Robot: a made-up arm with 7 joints.
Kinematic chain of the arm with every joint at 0, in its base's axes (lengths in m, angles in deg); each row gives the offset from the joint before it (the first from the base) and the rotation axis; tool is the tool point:
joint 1: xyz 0 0 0 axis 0 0.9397 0.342
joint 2: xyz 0 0 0 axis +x
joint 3: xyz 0 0 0 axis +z
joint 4: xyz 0.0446 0 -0.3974 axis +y
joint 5: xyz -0.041 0 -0.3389 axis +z
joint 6: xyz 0 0 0 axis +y
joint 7: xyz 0 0 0 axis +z
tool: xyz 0 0 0
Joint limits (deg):
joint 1: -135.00..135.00
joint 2: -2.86..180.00
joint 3: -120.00..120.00
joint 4: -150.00..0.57
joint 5: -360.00..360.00
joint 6: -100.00..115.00
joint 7: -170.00..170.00
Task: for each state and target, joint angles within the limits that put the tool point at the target. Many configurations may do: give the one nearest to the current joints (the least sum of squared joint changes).
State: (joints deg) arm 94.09 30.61 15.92 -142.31 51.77 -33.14 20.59
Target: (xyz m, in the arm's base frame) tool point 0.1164 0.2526 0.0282
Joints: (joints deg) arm 65.28 66.80 65.66 -149.88 51.77 -33.14 20.59
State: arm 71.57 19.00 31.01 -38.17 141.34 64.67 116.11
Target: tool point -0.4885 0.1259 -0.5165
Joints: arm 59.41 6.90 25.73 -39.58 141.34 64.67 116.11
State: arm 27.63 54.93 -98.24 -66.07 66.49 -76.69 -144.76
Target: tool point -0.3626 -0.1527 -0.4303
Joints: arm 37.07 30.33 -101.60 -89.85 66.49 -76.69 -144.76
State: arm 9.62 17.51 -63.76 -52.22 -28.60 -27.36 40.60
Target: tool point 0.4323 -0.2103 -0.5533
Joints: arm -34.54 -0.29 -55.75 -30.51 -28.60 -27.36 40.60
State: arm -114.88 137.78 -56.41 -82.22 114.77 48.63 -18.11
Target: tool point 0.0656 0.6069 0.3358
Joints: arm -108.04 125.93 -73.62 -53.37 114.77 48.63 -18.11
